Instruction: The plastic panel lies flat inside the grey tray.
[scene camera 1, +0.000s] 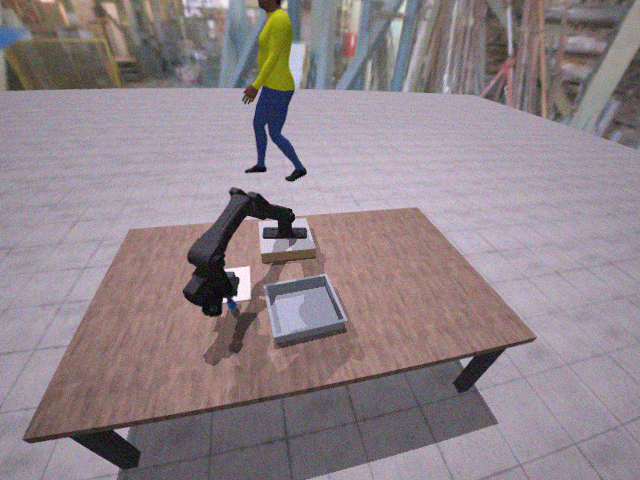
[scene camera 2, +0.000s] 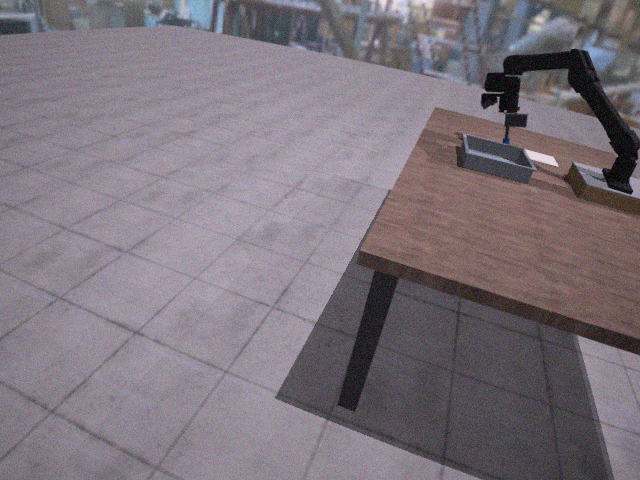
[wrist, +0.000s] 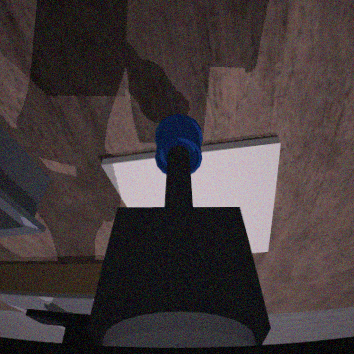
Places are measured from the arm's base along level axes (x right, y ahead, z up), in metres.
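Pixels of known places: end effector, tool point: (scene camera 1: 232, 305) (wrist: 178, 135); arm's base, origin of the base link: (scene camera 1: 285, 233) (scene camera 2: 616, 181) (wrist: 85, 318).
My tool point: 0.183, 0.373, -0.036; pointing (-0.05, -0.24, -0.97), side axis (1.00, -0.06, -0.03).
Note:
Ahead of a thing's pixels: the offset from my tool point to its top centre, as dx, dy, dz. Level surfaces: height alone.
The white plastic panel @[+0.016, -0.112, -0.009] (scene camera 1: 242, 282) (scene camera 2: 541, 157) (wrist: 230, 180) lies flat on the wooden table @[dz -0.016] (scene camera 1: 413, 286), left of the grey tray @[-0.251, +0.022, +0.034] (scene camera 1: 309, 333) (scene camera 2: 493, 167) (wrist: 17, 197). The tray holds nothing. My gripper, a blue suction cup (scene camera 1: 231, 304) (scene camera 2: 506, 140) (wrist: 178, 140), points down over the panel's edge nearest the table's front. It holds nothing. I cannot tell whether it touches the panel.
The arm's base stands on a pale block (scene camera 1: 290, 250) behind the tray. A person in a yellow top (scene camera 1: 272, 86) walks on the floor beyond the table. In scene camera 2 the table's near edge (scene camera 2: 451, 286) shows.

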